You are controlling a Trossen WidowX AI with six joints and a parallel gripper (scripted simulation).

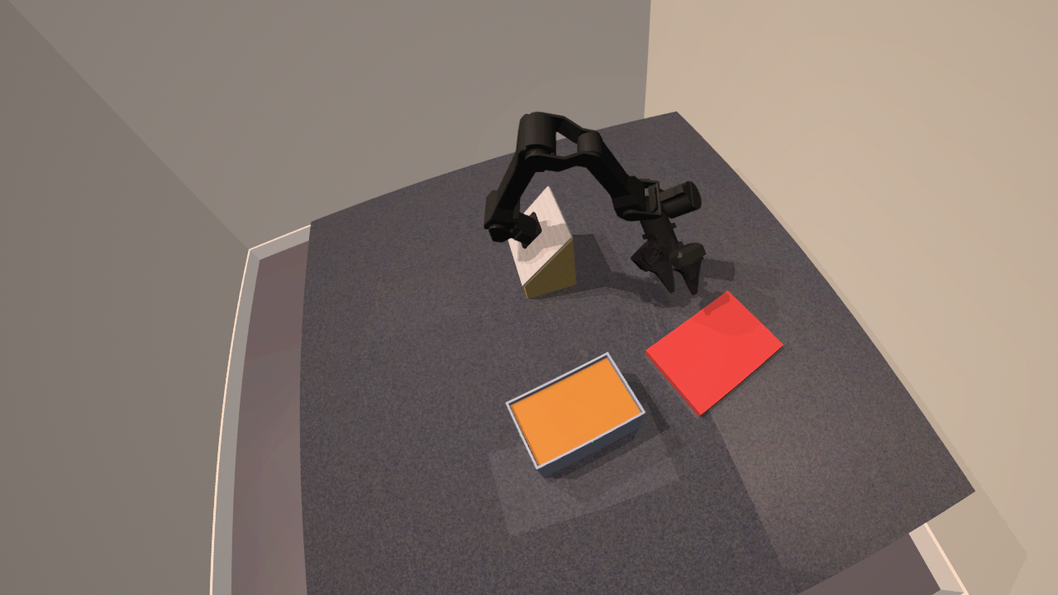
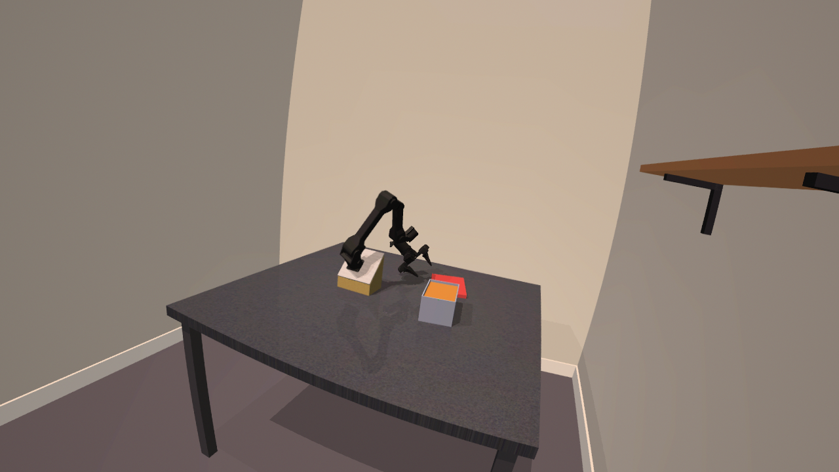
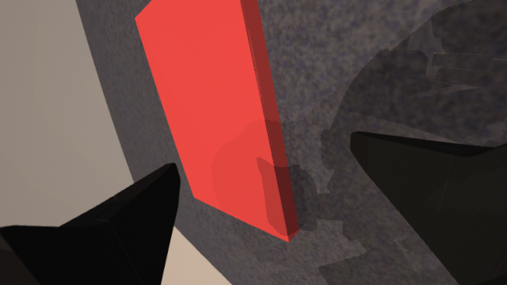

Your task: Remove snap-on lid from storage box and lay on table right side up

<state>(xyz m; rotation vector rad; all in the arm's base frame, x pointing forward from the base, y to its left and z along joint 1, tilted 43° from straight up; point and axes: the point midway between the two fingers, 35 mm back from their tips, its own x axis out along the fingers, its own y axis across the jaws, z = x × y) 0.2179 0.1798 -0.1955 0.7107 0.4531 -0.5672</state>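
Now: gripper tip 120 mm short of the red lid, 50 mm above it and 30 mm to the right of it. Also, from my gripper tip: storage box 290 mm to the right, 180 mm ahead, 10 mm below.
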